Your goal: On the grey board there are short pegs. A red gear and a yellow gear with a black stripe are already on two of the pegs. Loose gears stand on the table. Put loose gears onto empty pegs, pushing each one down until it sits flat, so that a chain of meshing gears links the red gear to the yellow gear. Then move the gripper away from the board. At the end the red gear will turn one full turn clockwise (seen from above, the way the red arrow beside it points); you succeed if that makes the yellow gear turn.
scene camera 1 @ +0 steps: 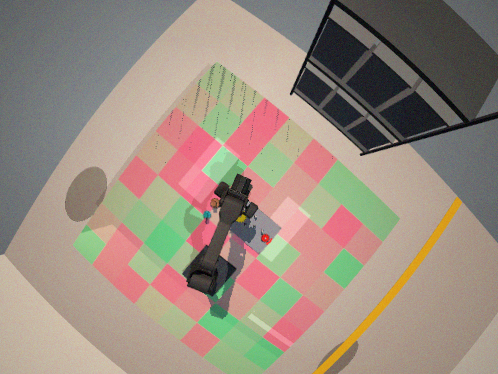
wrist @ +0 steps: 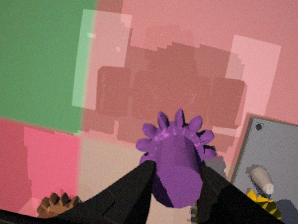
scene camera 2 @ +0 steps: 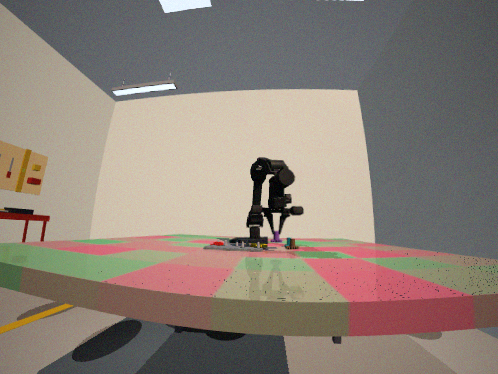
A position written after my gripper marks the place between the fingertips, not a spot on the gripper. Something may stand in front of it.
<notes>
My gripper (scene camera 2: 276, 234) carries a purple gear (wrist: 178, 148).
My gripper is seen too in the wrist view (wrist: 176, 173).
</notes>
